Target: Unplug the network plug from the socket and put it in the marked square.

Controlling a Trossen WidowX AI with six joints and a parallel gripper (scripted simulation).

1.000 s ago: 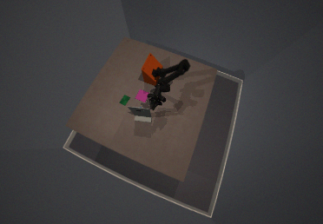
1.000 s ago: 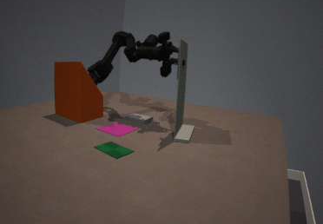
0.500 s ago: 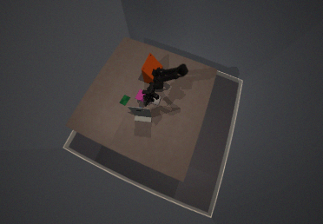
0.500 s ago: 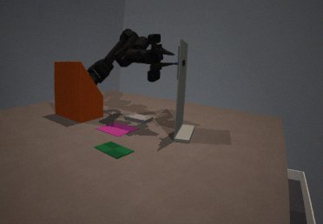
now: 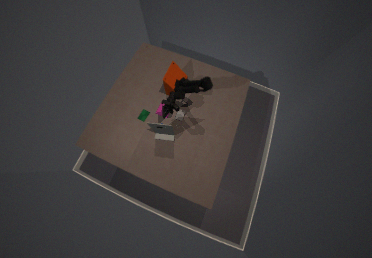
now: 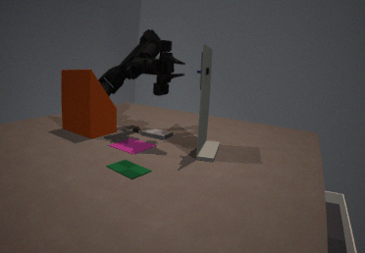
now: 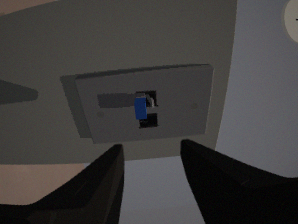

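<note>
Now: gripper tip 60 mm short of the blue plug and 10 mm to the right of it. The rest, counted from my gripper tip: green square (40 mm behind, 240 mm to the right, 260 mm below); grey upright panel (80 mm ahead, 100 mm below); flat grey slab (140 mm behind, 90 mm to the left, 250 mm below).
</note>
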